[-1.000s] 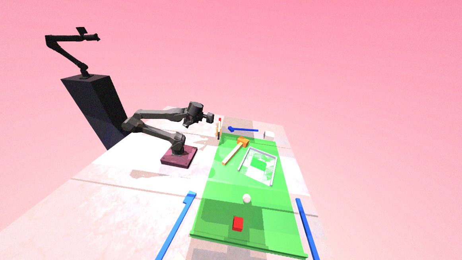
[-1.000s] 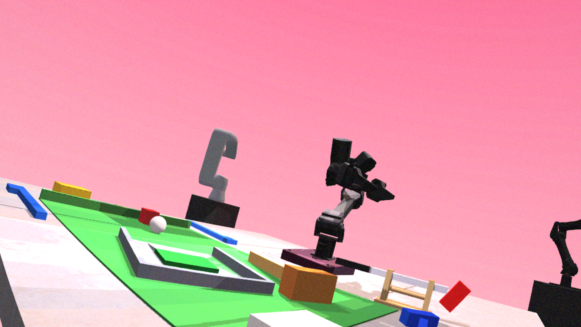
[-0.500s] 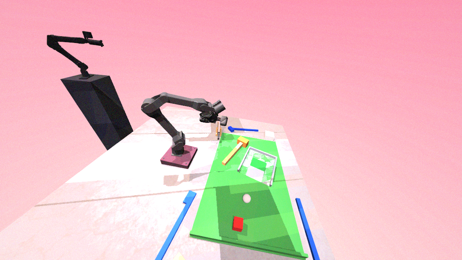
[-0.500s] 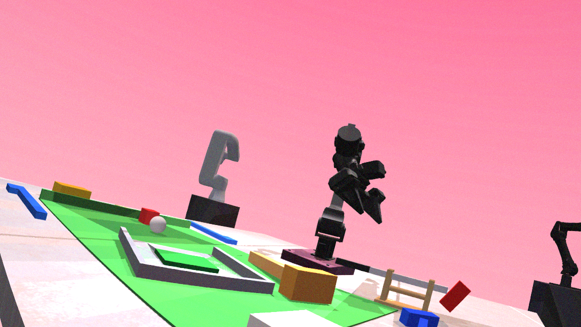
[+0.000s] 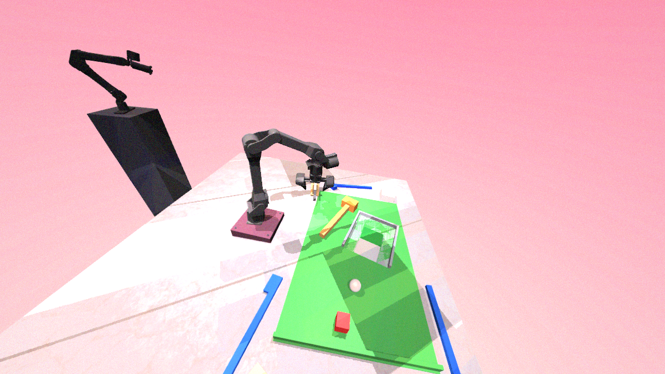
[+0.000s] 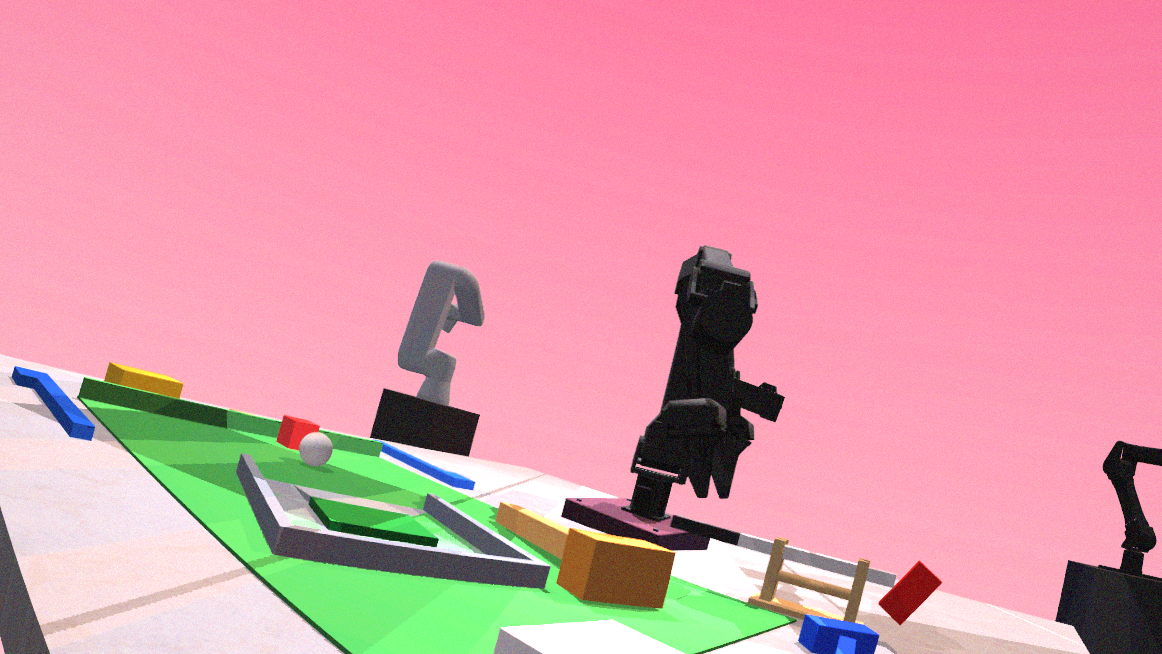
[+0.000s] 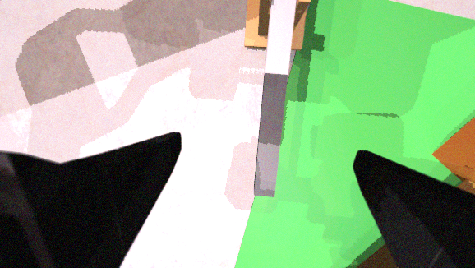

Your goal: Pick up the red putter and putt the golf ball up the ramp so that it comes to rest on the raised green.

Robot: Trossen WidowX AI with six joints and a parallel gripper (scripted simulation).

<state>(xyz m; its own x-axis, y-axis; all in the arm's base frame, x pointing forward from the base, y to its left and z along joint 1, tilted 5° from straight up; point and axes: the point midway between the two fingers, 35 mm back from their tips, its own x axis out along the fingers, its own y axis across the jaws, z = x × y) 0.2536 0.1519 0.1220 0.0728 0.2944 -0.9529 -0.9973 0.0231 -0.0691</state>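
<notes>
My gripper tip is 11 cm to the right of the red putter and 4 cm above it. Round my gripper tip: blue piece: 23 cm ahead, 18 cm to the left, 9 cm below; then wooden ladder: 13 cm to the left, 6 cm below, 1 cm ahead; then white golf ball: 45 cm to the right, 16 cm ahead, 7 cm below.
</notes>
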